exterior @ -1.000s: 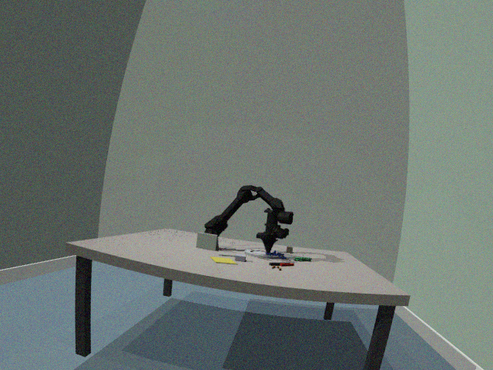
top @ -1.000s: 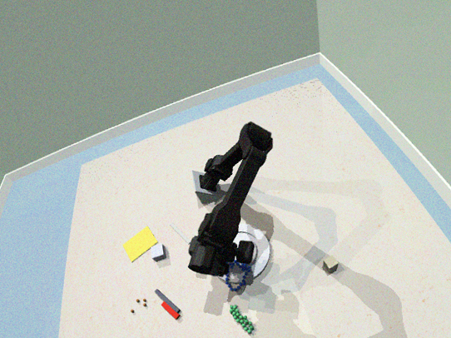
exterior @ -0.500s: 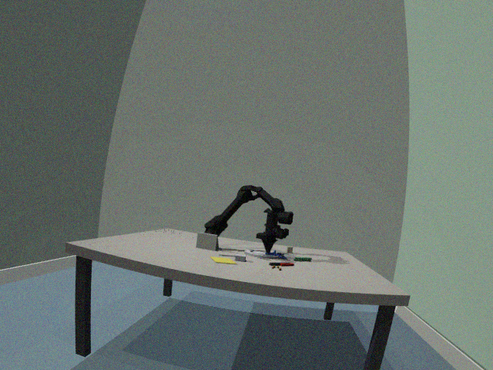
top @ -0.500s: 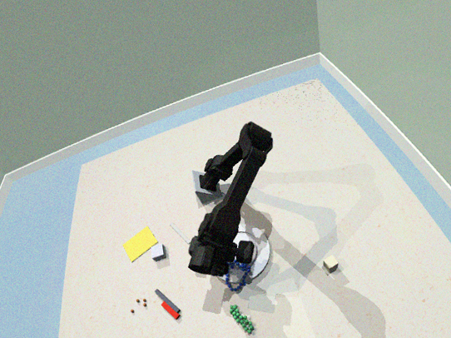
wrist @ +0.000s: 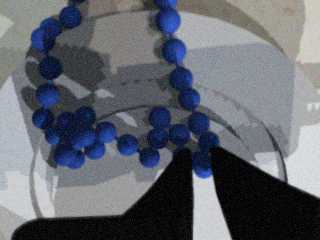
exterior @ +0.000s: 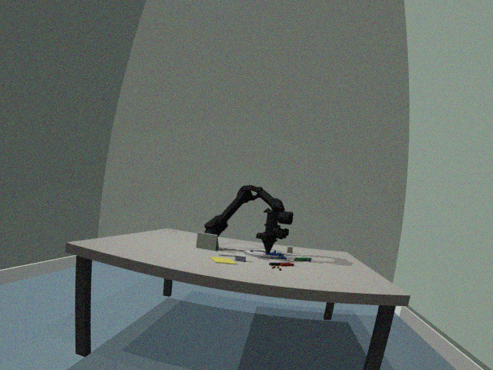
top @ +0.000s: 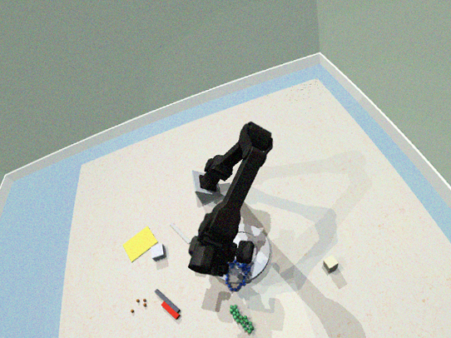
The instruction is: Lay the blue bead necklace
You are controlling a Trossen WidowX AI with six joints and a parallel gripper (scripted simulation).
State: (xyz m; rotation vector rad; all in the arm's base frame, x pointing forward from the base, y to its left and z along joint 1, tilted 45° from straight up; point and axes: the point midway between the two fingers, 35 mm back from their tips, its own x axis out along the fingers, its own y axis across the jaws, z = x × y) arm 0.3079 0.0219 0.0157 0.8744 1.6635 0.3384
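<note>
Right now the round bead board is 4 cm to the left of my gripper tip, 2 cm behind it and 1 cm below it. Round my gripper tip: white cube: 24 cm to the right, 9 cm behind, 1 cm below; grey tool: 21 cm to the right, 10 cm ahead, 2 cm below; stick: 16 cm to the right, 15 cm behind, 2 cm below.
</note>
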